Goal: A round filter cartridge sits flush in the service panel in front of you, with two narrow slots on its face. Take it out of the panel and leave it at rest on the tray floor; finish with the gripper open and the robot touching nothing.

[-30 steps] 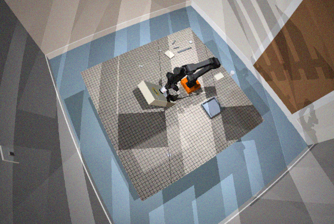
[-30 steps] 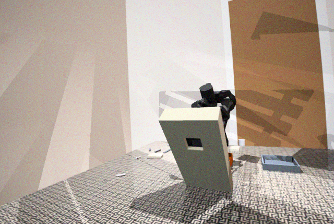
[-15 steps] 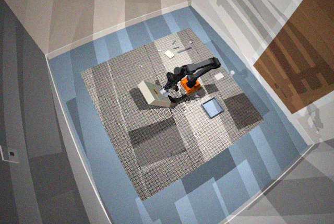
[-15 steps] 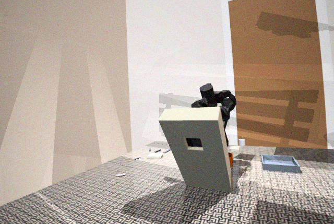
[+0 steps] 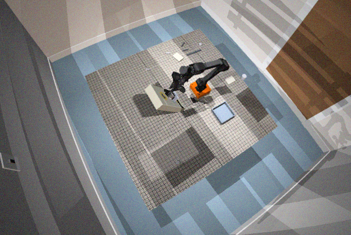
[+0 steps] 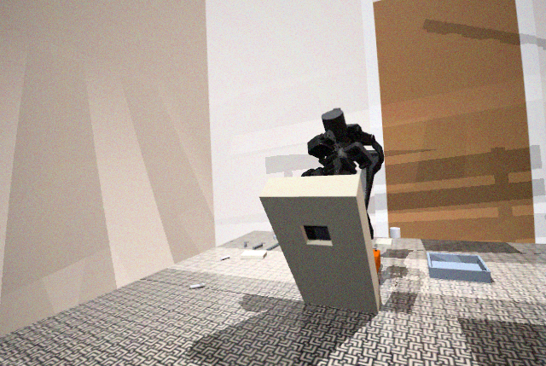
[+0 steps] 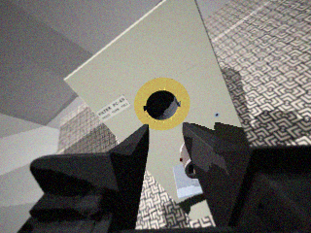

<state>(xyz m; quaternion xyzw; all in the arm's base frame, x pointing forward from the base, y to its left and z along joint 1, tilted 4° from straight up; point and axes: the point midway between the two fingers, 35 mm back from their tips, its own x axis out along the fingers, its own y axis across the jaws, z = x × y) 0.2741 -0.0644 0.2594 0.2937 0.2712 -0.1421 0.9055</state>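
Right now the round filter cartridge is 110 mm below my gripper tip and 20 mm behind it. From my gripper tip the other things lie so: beige service panel: 120 mm below, 20 mm ahead; then light blue tray: 340 mm to the left, 320 mm behind, 270 mm below.
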